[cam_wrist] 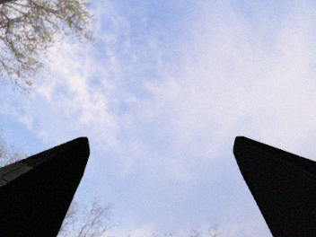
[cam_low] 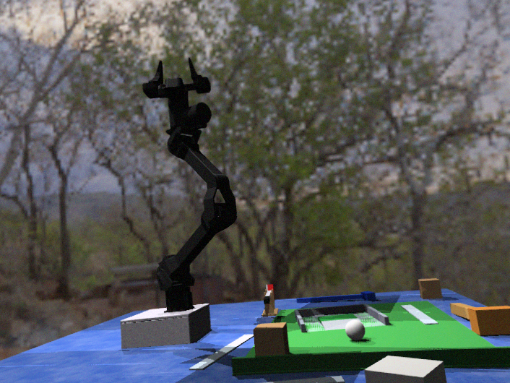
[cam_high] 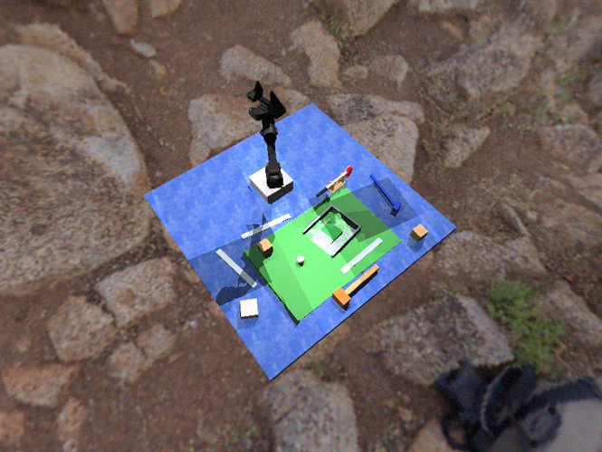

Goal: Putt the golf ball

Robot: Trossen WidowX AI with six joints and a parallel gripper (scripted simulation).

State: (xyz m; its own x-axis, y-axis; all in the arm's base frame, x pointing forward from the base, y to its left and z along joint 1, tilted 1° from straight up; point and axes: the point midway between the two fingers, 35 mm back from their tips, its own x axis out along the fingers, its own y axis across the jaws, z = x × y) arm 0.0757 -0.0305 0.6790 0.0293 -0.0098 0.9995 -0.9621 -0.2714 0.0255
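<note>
Right now the tan stand is 750 mm below my gripper tip, 360 mm to the left of it and 100 mm ahead of it. The rest, counted from my gripper tip: green mat: 790 mm below, 420 mm ahead, 70 mm to the left; then blue putter: 770 mm below, 580 mm to the left, 290 mm ahead; then white golf ball: 760 mm below, 430 mm ahead, 80 mm to the right.
</note>
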